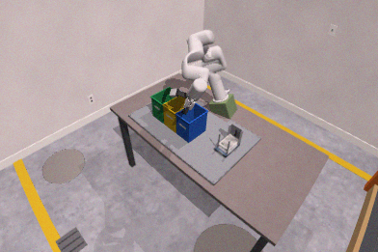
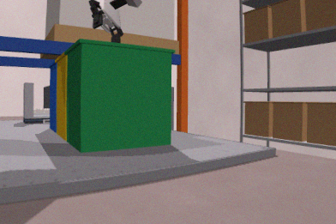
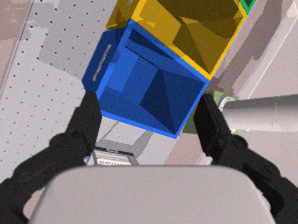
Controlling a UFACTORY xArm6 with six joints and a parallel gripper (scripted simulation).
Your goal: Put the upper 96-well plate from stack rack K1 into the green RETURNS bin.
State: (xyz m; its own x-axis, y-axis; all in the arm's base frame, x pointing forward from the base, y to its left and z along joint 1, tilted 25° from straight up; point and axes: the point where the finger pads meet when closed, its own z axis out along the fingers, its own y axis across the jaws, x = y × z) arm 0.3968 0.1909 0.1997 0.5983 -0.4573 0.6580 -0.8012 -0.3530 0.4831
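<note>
Right now the white 96-well plate is 24 cm to the left of my hand, 24 cm below it and 17 cm behind it. Round my hand: green bin: 28 cm to the right, 19 cm below, 5 cm behind; blue bin: 19 cm below, 7 cm behind, 2 cm to the right; yellow bin: 19 cm below, 15 cm to the right, 6 cm behind.
</note>
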